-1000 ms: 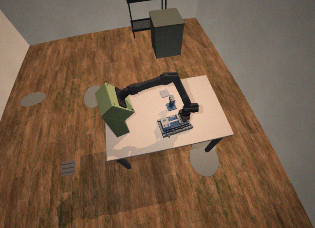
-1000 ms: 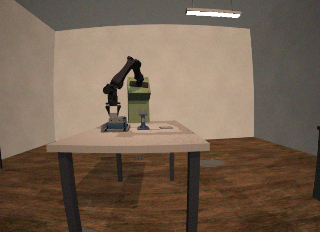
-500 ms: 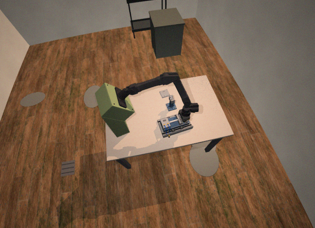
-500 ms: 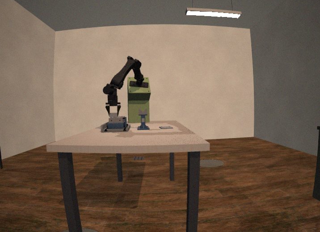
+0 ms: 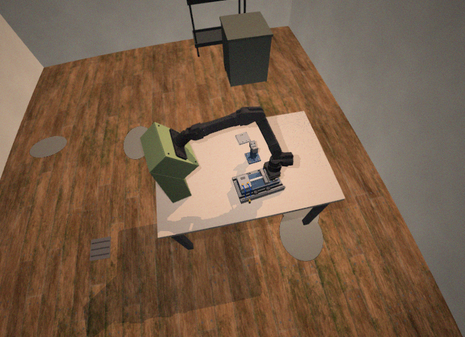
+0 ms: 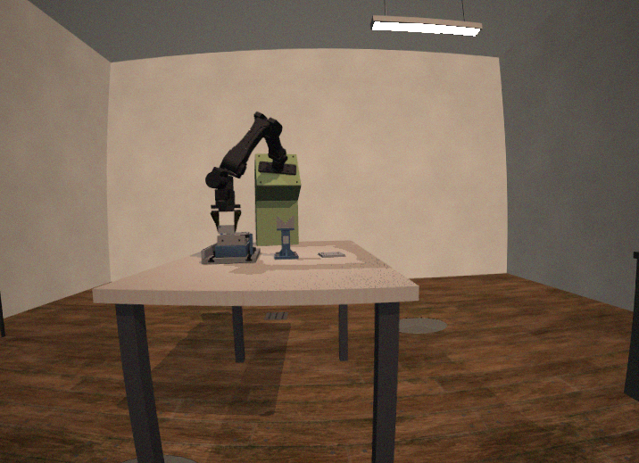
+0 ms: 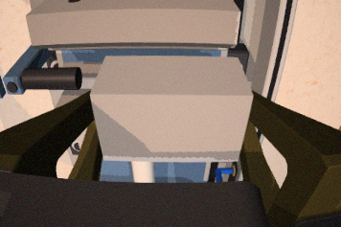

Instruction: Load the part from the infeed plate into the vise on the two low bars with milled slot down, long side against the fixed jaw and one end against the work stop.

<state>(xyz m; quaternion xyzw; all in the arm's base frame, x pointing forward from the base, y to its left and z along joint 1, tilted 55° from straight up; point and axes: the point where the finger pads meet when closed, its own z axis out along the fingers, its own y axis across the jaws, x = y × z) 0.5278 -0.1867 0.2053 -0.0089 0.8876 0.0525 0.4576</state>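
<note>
My hand is 10 mm above the part. Also, from my hand: moving jaw: 40 mm behind, 20 mm to the left, 40 mm below; dark work stop rod: 10 mm behind, 70 mm to the left, 30 mm below; grey jaw: 30 mm ahead, 20 mm to the left, 40 mm below.
</note>
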